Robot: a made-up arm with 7 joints. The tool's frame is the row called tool. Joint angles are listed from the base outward.
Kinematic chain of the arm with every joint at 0, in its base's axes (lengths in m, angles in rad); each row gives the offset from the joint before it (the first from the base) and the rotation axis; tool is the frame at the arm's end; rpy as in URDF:
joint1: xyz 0 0 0.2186 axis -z
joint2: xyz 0 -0.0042 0.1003 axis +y
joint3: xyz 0 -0.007 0.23 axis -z
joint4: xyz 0 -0.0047 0.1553 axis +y
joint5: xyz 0 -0.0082 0.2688 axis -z
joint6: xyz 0 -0.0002 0.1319 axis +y
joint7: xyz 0 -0.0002 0.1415 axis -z
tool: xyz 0 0 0 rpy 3.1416 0 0
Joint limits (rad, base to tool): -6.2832..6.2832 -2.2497..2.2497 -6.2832..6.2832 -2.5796..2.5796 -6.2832..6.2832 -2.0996..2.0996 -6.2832..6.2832
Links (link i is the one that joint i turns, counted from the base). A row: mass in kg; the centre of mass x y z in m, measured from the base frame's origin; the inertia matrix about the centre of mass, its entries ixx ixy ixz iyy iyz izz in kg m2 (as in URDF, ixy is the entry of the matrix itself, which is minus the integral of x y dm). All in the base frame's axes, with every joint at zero. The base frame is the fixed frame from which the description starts. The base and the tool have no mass.
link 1: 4.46; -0.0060 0.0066 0.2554; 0.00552 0 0 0.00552 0.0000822 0.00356
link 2: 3; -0.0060 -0.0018 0.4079; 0.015 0 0 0.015 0.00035 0.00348
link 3: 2.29; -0.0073 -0.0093 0.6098; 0.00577 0 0 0.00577 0.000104 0.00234
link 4: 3.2; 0.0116 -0.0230 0.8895; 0.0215 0 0 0.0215 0.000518 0.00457
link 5: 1.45; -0.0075 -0.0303 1.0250; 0.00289 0 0 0.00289 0.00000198 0.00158
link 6: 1.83; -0.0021 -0.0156 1.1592; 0.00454 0 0 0.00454 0.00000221 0.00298
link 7: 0.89; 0.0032 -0.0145 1.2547; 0.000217 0 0 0.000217 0 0.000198
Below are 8 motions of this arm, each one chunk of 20 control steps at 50 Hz.
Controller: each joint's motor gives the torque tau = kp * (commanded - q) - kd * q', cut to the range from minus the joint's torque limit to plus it. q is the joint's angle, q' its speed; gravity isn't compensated. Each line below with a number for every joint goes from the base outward.
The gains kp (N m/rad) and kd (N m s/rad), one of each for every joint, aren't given. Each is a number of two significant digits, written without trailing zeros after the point. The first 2 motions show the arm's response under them.
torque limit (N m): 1.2 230 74 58 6.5 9.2 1.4
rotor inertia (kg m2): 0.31 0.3 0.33 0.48 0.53 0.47 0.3
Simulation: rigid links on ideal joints. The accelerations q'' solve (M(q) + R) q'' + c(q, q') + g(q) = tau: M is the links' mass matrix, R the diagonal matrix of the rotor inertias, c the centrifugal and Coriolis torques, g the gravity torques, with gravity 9.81 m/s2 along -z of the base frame. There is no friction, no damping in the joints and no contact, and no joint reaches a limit. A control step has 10 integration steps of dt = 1/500 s. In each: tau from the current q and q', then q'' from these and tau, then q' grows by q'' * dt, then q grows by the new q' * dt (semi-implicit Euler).
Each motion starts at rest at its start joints. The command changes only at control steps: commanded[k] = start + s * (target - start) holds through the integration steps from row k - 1 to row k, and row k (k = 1, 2, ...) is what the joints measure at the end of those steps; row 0 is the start. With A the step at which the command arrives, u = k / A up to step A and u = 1 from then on. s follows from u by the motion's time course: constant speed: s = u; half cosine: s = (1 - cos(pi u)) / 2; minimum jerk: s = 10 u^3 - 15 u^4 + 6 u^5; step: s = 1 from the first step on.
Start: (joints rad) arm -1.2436 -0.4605 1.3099 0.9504 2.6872 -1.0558 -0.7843
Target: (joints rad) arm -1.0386 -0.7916 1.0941 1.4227 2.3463 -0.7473 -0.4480
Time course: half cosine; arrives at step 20
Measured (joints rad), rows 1 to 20:
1: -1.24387 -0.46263 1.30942 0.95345 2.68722 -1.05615 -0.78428
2: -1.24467 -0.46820 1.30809 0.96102 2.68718 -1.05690 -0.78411
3: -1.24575 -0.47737 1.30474 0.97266 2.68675 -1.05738 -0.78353
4: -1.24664 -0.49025 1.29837 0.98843 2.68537 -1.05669 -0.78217
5: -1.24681 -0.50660 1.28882 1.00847 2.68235 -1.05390 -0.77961
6: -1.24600 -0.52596 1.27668 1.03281 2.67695 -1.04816 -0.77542
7: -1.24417 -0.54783 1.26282 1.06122 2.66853 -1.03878 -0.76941
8: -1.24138 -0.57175 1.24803 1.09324 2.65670 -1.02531 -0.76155
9: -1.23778 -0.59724 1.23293 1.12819 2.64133 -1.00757 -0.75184
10: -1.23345 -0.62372 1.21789 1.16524 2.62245 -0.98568 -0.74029
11: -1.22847 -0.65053 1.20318 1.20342 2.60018 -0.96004 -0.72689
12: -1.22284 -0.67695 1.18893 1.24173 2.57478 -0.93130 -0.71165
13: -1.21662 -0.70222 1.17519 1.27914 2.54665 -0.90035 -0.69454
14: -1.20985 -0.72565 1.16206 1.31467 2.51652 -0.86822 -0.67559
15: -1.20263 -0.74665 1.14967 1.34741 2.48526 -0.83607 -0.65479
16: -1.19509 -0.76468 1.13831 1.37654 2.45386 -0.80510 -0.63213
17: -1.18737 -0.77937 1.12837 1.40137 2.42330 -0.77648 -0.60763
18: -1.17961 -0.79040 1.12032 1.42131 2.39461 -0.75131 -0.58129
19: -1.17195 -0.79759 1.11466 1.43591 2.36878 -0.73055 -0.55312
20: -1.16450 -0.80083 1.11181 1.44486 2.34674 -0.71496 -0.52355
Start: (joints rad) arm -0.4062 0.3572 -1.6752 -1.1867 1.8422 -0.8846 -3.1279
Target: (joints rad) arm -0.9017 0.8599 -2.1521 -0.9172 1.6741 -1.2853 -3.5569
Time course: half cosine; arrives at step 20
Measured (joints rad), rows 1 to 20:
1: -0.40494 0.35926 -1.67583 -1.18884 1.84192 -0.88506 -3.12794
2: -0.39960 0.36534 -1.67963 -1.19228 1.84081 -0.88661 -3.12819
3: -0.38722 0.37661 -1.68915 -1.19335 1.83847 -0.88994 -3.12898
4: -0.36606 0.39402 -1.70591 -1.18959 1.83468 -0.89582 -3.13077
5: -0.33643 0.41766 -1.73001 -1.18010 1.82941 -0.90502 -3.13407
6: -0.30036 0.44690 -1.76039 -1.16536 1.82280 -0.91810 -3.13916
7: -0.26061 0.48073 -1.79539 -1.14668 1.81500 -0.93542 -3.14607
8: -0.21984 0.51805 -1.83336 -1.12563 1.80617 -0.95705 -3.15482
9: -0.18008 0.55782 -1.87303 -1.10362 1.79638 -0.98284 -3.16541
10: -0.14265 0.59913 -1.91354 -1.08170 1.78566 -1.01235 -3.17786
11: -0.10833 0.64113 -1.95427 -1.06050 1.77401 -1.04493 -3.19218
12: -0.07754 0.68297 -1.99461 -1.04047 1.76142 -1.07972 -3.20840
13: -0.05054 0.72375 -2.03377 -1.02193 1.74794 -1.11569 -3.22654
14: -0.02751 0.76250 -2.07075 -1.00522 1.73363 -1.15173 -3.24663
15: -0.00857 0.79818 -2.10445 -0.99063 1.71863 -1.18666 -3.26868
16: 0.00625 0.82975 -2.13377 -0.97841 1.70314 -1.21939 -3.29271
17: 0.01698 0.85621 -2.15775 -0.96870 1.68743 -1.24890 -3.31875
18: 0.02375 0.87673 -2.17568 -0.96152 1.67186 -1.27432 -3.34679
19: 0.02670 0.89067 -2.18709 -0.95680 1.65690 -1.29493 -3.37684
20: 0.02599 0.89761 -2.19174 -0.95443 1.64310 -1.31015 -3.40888
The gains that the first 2 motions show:
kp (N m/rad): 34 2500 840 880 94 100 26
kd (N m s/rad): 2.7 46 11 27 4.4 3.4 1.1
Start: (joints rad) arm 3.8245 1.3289 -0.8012 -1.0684 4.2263 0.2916 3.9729
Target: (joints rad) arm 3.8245 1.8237 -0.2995 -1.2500 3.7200 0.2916 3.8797
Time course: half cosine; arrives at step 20
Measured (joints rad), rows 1 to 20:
1: 3.82489 1.33294 -0.80030 -1.07025 4.22612 0.29180 3.97290
2: 3.82640 1.34298 -0.79748 -1.07370 4.22528 0.29213 3.97287
3: 3.82981 1.35857 -0.79026 -1.07768 4.22307 0.29214 3.97277
4: 3.83561 1.37952 -0.77619 -1.08213 4.21863 0.29143 3.97251
5: 3.84381 1.40529 -0.75425 -1.08740 4.21104 0.28982 3.97197
6: 3.85413 1.43497 -0.72493 -1.09395 4.19948 0.28740 3.97101
7: 3.86607 1.46767 -0.68975 -1.10220 4.18344 0.28446 3.96949
8: 3.87913 1.50263 -0.65057 -1.11237 4.16265 0.28141 3.96727
9: 3.89288 1.53933 -0.60920 -1.12439 4.13703 0.27867 3.96423
10: 3.90697 1.57729 -0.56720 -1.13779 4.10657 0.27660 3.96027
11: 3.92110 1.61596 -0.52582 -1.15187 4.07134 0.27541 3.95535
12: 3.93496 1.65464 -0.48606 -1.16580 4.03155 0.27517 3.94945
13: 3.94821 1.69248 -0.44871 -1.17883 3.98774 0.27579 3.94260
14: 3.96048 1.72852 -0.41446 -1.19036 3.94105 0.27706 3.93488
15: 3.97137 1.76176 -0.38394 -1.20005 3.89290 0.27866 3.92640
16: 3.98048 1.79120 -0.35775 -1.20776 3.84488 0.28026 3.91732
17: 3.98742 1.81596 -0.33647 -1.21354 3.79862 0.28153 3.90784
18: 3.99189 1.83525 -0.32062 -1.21752 3.75572 0.28222 3.89821
19: 3.99361 1.84846 -0.31065 -1.21987 3.71756 0.28216 3.88867
20: 3.99242 1.85516 -0.30684 -1.22073 3.68444 0.28130 3.87952

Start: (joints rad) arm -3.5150 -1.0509 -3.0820 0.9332 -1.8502 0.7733 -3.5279
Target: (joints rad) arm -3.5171 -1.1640 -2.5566 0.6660 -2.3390 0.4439 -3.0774
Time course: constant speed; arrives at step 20
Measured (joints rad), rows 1 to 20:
1: -3.51816 -1.05577 -3.07312 0.93013 -1.85118 0.77316 -3.52753
2: -3.52658 -1.06685 -3.04926 0.92417 -1.85437 0.77177 -3.52608
3: -3.53837 -1.08067 -3.01555 0.91787 -1.86040 0.76751 -3.52299
4: -3.55039 -1.09420 -2.98092 0.91244 -1.86951 0.75910 -3.51799
5: -3.56056 -1.10565 -2.95136 0.90722 -1.88163 0.74603 -3.51105
6: -3.56865 -1.11451 -2.92738 0.90063 -1.89670 0.72856 -3.50215
7: -3.57562 -1.12111 -2.90584 0.89138 -1.91475 0.70748 -3.49131
8: -3.58252 -1.12606 -2.88325 0.87910 -1.93587 0.68380 -3.47855
9: -3.58981 -1.12991 -2.85798 0.86422 -1.96012 0.65854 -3.46386
10: -3.59722 -1.13309 -2.83053 0.84759 -1.98744 0.63263 -3.44727
11: -3.60426 -1.13598 -2.80238 0.83010 -2.01742 0.60692 -3.42876
12: -3.61053 -1.13895 -2.77477 0.81249 -2.04951 0.58215 -3.40834
13: -3.61598 -1.14236 -2.74811 0.79532 -2.08304 0.55890 -3.38602
14: -3.62074 -1.14650 -2.72215 0.77900 -2.11731 0.53757 -3.36179
15: -3.62499 -1.15149 -2.69645 0.76376 -2.15165 0.51836 -3.33568
16: -3.62884 -1.15728 -2.67076 0.74968 -2.18542 0.50120 -3.30768
17: -3.63231 -1.16371 -2.64508 0.73663 -2.21808 0.48589 -3.27780
18: -3.63537 -1.17052 -2.61949 0.72435 -2.24925 0.47205 -3.24603
19: -3.63798 -1.17747 -2.59406 0.71248 -2.27866 0.45924 -3.21241
20: -3.64012 -1.18435 -2.56871 0.70066 -2.30625 0.44702 -3.17707

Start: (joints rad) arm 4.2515 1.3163 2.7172 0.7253 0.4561 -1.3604 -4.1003
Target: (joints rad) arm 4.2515 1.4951 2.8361 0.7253 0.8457 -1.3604 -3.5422
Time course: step
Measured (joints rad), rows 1 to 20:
1: 4.26088 1.34556 2.76686 0.74559 0.45779 -1.35812 -4.09936
2: 4.27918 1.41118 2.85140 0.78129 0.46400 -1.35195 -4.09679
3: 4.29020 1.47658 2.89427 0.79700 0.47601 -1.34526 -4.09251
4: 4.28971 1.51927 2.88052 0.77176 0.49366 -1.34135 -4.08636
5: 4.28427 1.54263 2.83831 0.72550 0.51608 -1.34163 -4.07823
6: 4.28153 1.55416 2.80313 0.67715 0.54263 -1.34651 -4.06802
7: 4.28445 1.55619 2.79351 0.62863 0.57302 -1.35542 -4.05571
8: 4.29063 1.55126 2.80585 0.58318 0.60701 -1.36681 -4.04130
9: 4.29596 1.54282 2.82470 0.54643 0.64449 -1.37883 -4.02480
10: 4.29766 1.53477 2.83676 0.52407 0.68554 -1.38986 -4.00625
11: 4.29513 1.52998 2.83818 0.51978 0.72924 -1.39885 -3.98567
12: 4.28915 1.52924 2.83299 0.53434 0.77256 -1.40529 -3.96306
13: 4.28089 1.53148 2.82704 0.56622 0.81254 -1.40907 -3.93841
14: 4.27129 1.53452 2.82363 0.61233 0.84695 -1.41035 -3.91171
15: 4.26243 1.53258 2.82361 0.65815 0.87526 -1.40943 -3.88299
16: 4.25597 1.52337 2.82688 0.69153 0.89825 -1.40648 -3.85228
17: 4.25172 1.51089 2.83221 0.71321 0.91649 -1.40141 -3.81966
18: 4.24888 1.49991 2.83759 0.72703 0.93043 -1.39431 -3.78515
19: 4.24675 1.49334 2.84109 0.73551 0.94036 -1.38562 -3.74881
20: 4.24503 1.49190 2.84173 0.73941 0.94637 -1.37613 -3.71062

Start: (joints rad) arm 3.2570 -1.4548 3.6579 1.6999 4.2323 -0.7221 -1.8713
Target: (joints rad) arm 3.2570 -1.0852 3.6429 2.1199 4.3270 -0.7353 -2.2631
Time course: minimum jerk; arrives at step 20
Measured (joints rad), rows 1 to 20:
1: 3.25713 -1.45810 3.65672 1.69863 4.23242 -0.72178 -1.87130
2: 3.25829 -1.46272 3.65204 1.69773 4.23271 -0.72052 -1.87135
3: 3.26072 -1.46355 3.64387 1.70016 4.23308 -0.71787 -1.87163
4: 3.26366 -1.45798 3.63444 1.70768 4.23345 -0.71358 -1.87247
5: 3.26590 -1.44527 3.62672 1.72100 4.23385 -0.70774 -1.87434
6: 3.26655 -1.42563 3.62284 1.74014 4.23449 -0.70078 -1.87780
7: 3.26532 -1.39972 3.62336 1.76466 4.23573 -0.69348 -1.88313
8: 3.26254 -1.36856 3.62733 1.79386 4.23801 -0.68682 -1.89037
9: 3.25887 -1.33354 3.63298 1.82687 4.24175 -0.68174 -1.89948
10: 3.25499 -1.29646 3.63840 1.86280 4.24724 -0.67899 -1.91046
11: 3.25141 -1.25921 3.64212 1.90071 4.25456 -0.67902 -1.92328
12: 3.24842 -1.22363 3.64344 1.93961 4.26356 -0.68185 -1.93794
13: 3.24609 -1.19120 3.64242 1.97830 4.27383 -0.68716 -1.95444
14: 3.24430 -1.16296 3.63978 2.01540 4.28482 -0.69435 -1.97282
15: 3.24288 -1.13955 3.63659 2.04936 4.29588 -0.70266 -1.99309
16: 3.24166 -1.12126 3.63388 2.07865 4.30637 -0.71133 -2.01528
17: 3.24061 -1.10815 3.63233 2.10196 4.31573 -0.71965 -2.03941
18: 3.23986 -1.09998 3.63205 2.11849 4.32355 -0.72707 -2.06549
19: 3.23966 -1.09612 3.63262 2.12814 4.32960 -0.73315 -2.09353
20: 3.24027 -1.09540 3.63332 2.13170 4.33385 -0.73756 -2.12351

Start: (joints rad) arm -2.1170 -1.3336 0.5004 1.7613 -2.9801 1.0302 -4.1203
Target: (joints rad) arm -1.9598 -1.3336 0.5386 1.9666 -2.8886 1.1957 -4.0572
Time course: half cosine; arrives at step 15
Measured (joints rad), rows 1 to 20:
1: -2.11698 -1.33669 0.50138 1.76395 -2.98000 1.03039 -4.12029
2: -2.11589 -1.34185 0.50535 1.76934 -2.97976 1.03150 -4.12025
3: -2.11296 -1.34588 0.51245 1.77631 -2.97946 1.03432 -4.12013
4: -2.10841 -1.34800 0.52111 1.78533 -2.97905 1.03942 -4.11985
5: -2.10285 -1.34867 0.52922 1.79735 -2.97840 1.04714 -4.11926
6: -2.09678 -1.34855 0.53532 1.81299 -2.97721 1.05765 -4.11824
7: -2.09038 -1.34796 0.53899 1.83220 -2.97509 1.07094 -4.11662
8: -2.08361 -1.34697 0.54071 1.85429 -2.97163 1.08682 -4.11428
9: -2.07644 -1.34566 0.54136 1.87818 -2.96647 1.10487 -4.11111
10: -2.06898 -1.34420 0.54184 1.90254 -2.95943 1.12448 -4.10705
11: -2.06145 -1.34288 0.54280 1.92599 -2.95054 1.14488 -4.10209
12: -2.05414 -1.34194 0.54451 1.94718 -2.94007 1.16524 -4.09629
13: -2.04733 -1.34149 0.54689 1.96495 -2.92854 1.18466 -4.08976
14: -2.04126 -1.34148 0.54951 1.97835 -2.91660 1.20228 -4.08268
15: -2.03609 -1.34176 0.55176 1.98679 -2.90502 1.21725 -4.07529
16: -2.03183 -1.34220 0.55313 1.99029 -2.89452 1.22890 -4.06786
17: -2.02820 -1.34271 0.55342 1.98982 -2.88568 1.23689 -4.06065
18: -2.02472 -1.34321 0.55288 1.98694 -2.87883 1.24124 -4.05390
19: -2.02090 -1.34361 0.55194 1.98319 -2.87412 1.24222 -4.04780
20: -2.01631 -1.34387 0.55107 1.97977 -2.87153 1.24030 -4.04251

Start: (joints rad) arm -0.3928 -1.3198 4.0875 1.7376 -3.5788 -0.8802 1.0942
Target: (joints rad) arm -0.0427 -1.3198 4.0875 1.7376 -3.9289 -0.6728 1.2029
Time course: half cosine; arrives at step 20
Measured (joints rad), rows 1 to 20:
1: -0.39256 -1.32320 4.08576 1.73703 -3.57904 -0.87987 1.09423
2: -0.39132 -1.32856 4.07975 1.73659 -3.57994 -0.87875 1.09435
3: -0.38917 -1.33263 4.07062 1.73707 -3.58214 -0.87668 1.09466
4: -0.38685 -1.33501 4.06155 1.73836 -3.58645 -0.87358 1.09529
5: -0.38507 -1.33621 4.05553 1.74002 -3.59358 -0.86932 1.09640
6: -0.38410 -1.33662 4.05391 1.74157 -3.60399 -0.86366 1.09812
7: -0.38376 -1.33633 4.05628 1.74267 -3.61788 -0.85626 1.10058
8: -0.38354 -1.33540 4.06108 1.74309 -3.63523 -0.84679 1.10388
9: -0.38290 -1.33408 4.06642 1.74278 -3.65589 -0.83498 1.10810
10: -0.38148 -1.33273 4.07073 1.74187 -3.67960 -0.82070 1.11330
11: -0.37915 -1.33175 4.07310 1.74064 -3.70606 -0.80404 1.11952
12: -0.37597 -1.33135 4.07333 1.73943 -3.73486 -0.78531 1.12676
13: -0.37214 -1.33153 4.07180 1.73852 -3.76550 -0.76506 1.13498
14: -0.36793 -1.33213 4.06925 1.73807 -3.79734 -0.74401 1.14409
15: -0.36357 -1.33292 4.06652 1.73809 -3.82962 -0.72300 1.15397
16: -0.35925 -1.33366 4.06433 1.73847 -3.86144 -0.70289 1.16442
17: -0.35504 -1.33417 4.06313 1.73900 -3.89183 -0.68451 1.17524
18: -0.35092 -1.33436 4.06301 1.73949 -3.91980 -0.66857 1.18614
19: -0.34682 -1.33425 4.06382 1.73976 -3.94440 -0.65564 1.19686
20: -0.34263 -1.33393 4.06517 1.73975 -3.96488 -0.64611 1.20707

